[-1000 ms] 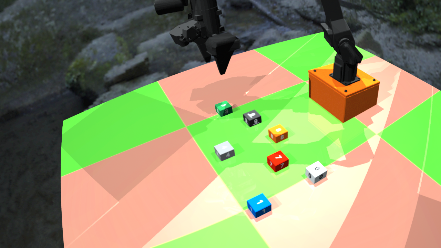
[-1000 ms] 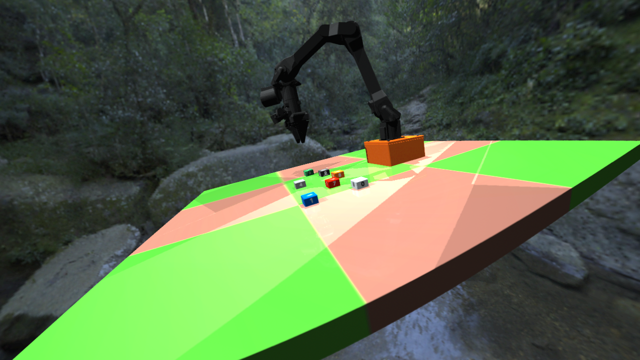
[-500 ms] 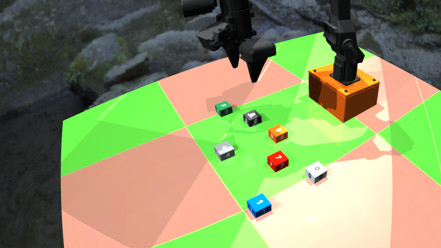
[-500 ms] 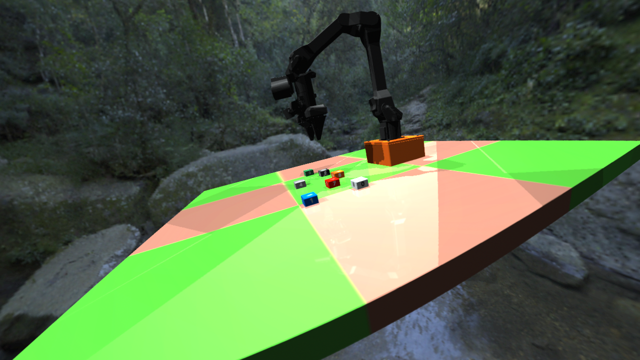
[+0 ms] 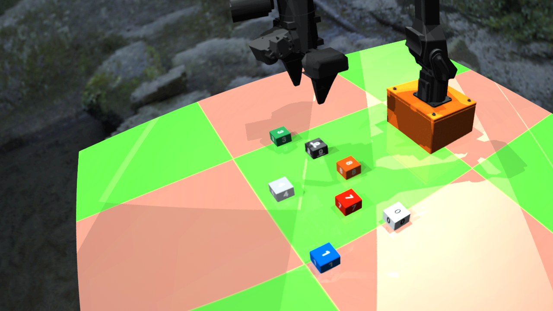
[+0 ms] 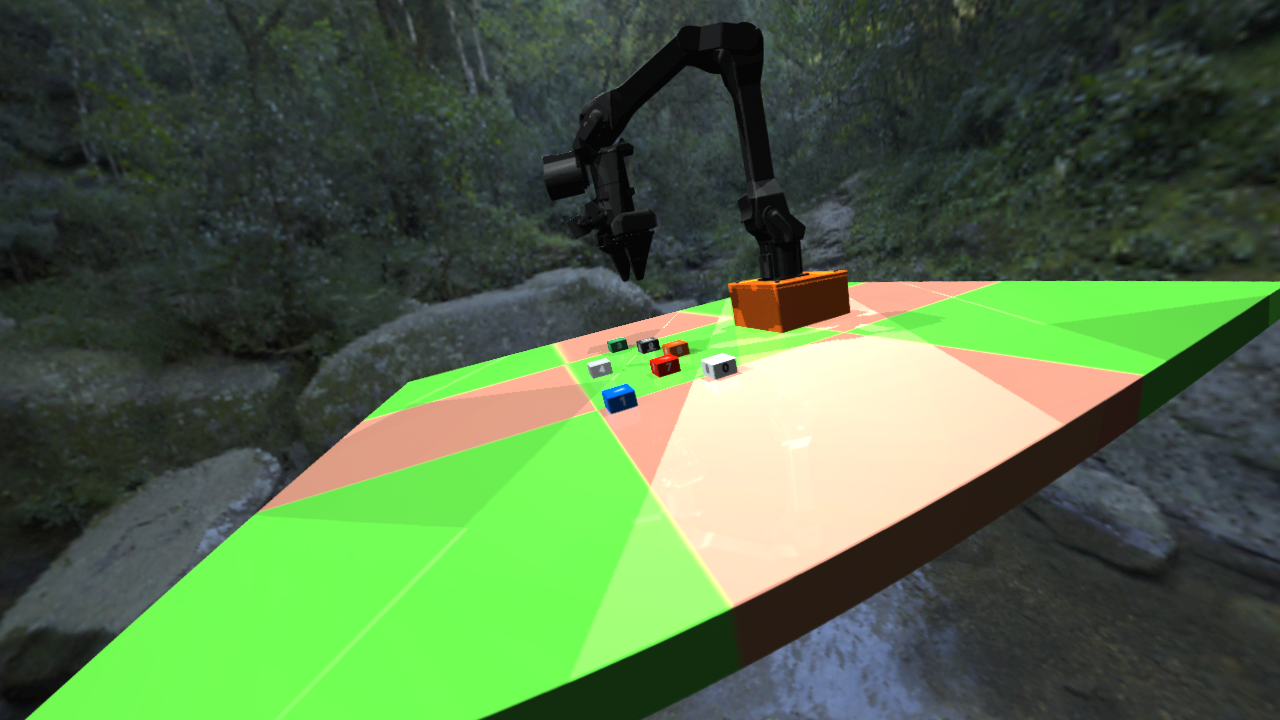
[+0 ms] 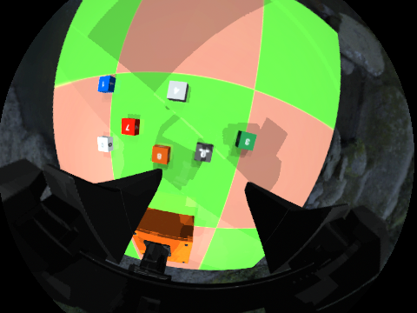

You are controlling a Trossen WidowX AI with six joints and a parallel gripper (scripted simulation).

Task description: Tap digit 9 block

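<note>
Now: gripper tip 2 cm past the orange 8 block, 8 cm to the right of it and 12 cm above it. Round my gripper tip: green 3 block 3 cm ahead, 8 cm to the right, 12 cm below; then red 7 block 3 cm ahead, 16 cm to the left, 12 cm below; then grey 4 block 10 cm ahead, 6 cm to the left, 12 cm below.
</note>
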